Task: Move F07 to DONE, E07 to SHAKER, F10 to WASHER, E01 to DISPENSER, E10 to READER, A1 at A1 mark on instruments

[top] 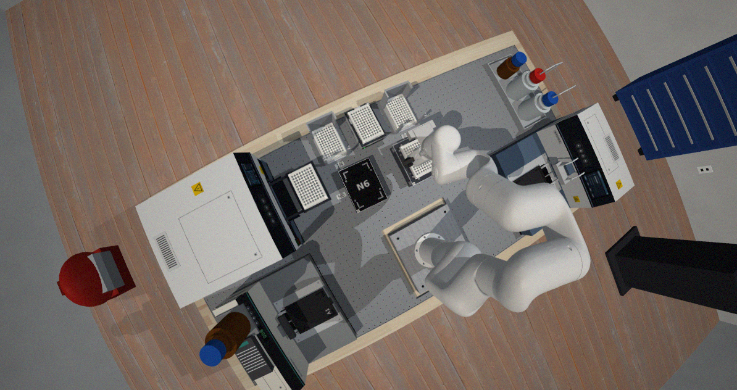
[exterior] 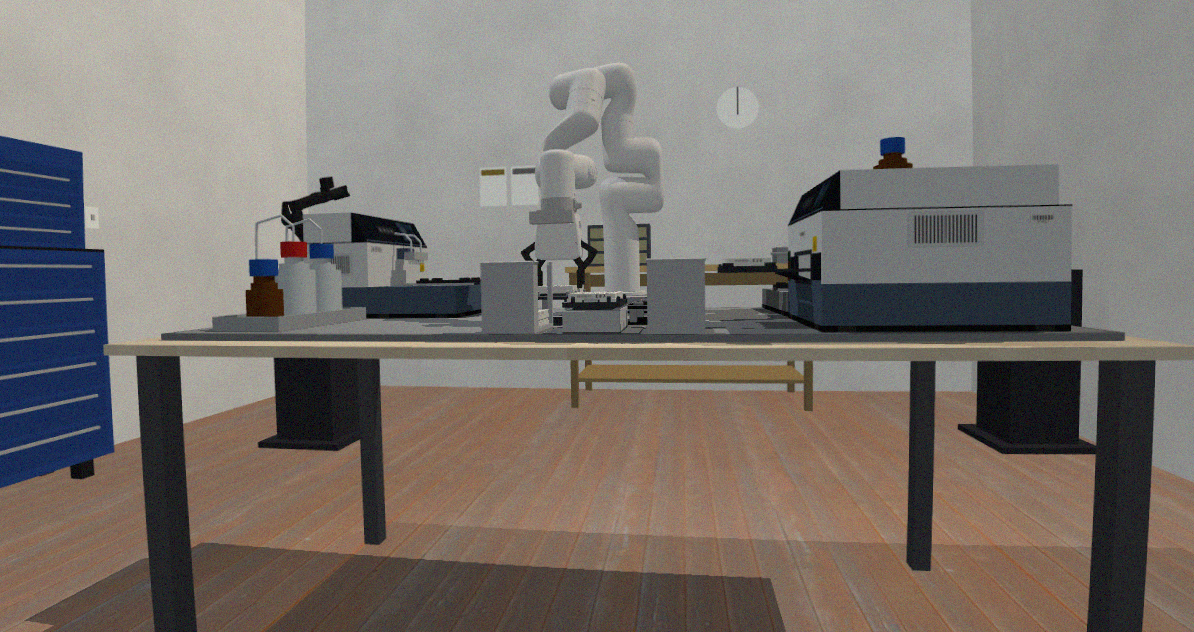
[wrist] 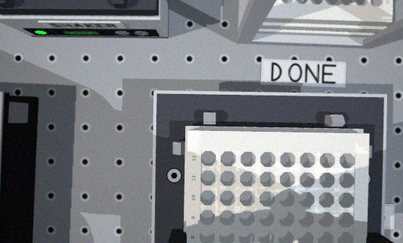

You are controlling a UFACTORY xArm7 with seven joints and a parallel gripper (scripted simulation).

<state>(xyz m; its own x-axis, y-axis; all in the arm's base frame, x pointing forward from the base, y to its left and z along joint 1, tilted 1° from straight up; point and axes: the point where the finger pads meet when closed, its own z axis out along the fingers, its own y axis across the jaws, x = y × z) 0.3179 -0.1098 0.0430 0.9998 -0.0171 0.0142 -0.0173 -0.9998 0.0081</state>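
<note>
The regrip nest RG is 3 cm below my hand. The rest, counted from my hand: washer nest (37 cm to the right, 31 cm behind, 1 cm above); black recovery nest N6 (22 cm to the left, 5 cm below, 1 cm ahead); A1 mark (7 cm behind, 6 cm to the left, 2 cm below).
</note>
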